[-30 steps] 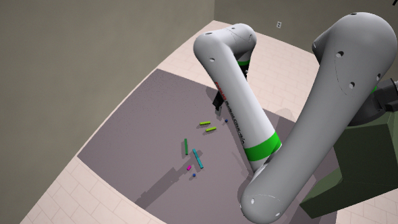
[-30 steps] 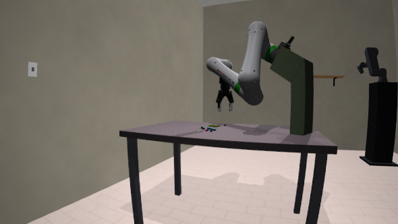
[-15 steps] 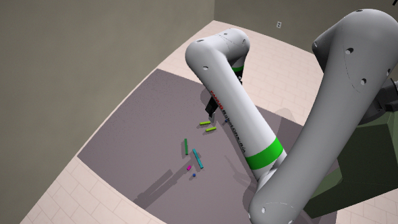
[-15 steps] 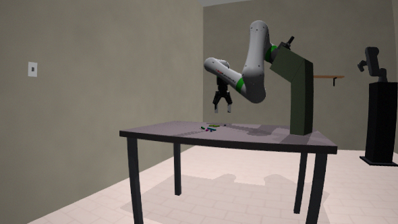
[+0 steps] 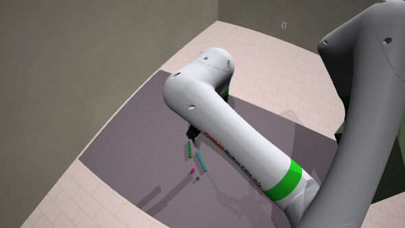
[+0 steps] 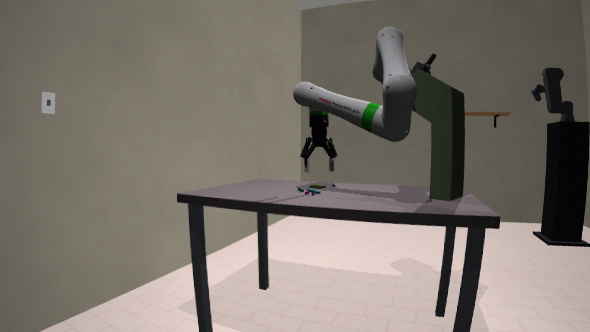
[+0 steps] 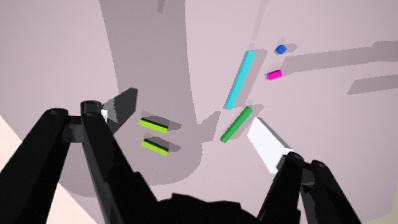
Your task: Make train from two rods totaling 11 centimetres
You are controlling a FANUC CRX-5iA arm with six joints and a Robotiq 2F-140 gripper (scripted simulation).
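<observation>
The turquoise rod lies 80 mm to the left of my hand and 90 mm below it. Also, from my hand: magenta rod 10 mm ahead, 140 mm to the left, 90 mm below; then green rod 80 mm ahead, 50 mm to the left, 90 mm below.
</observation>
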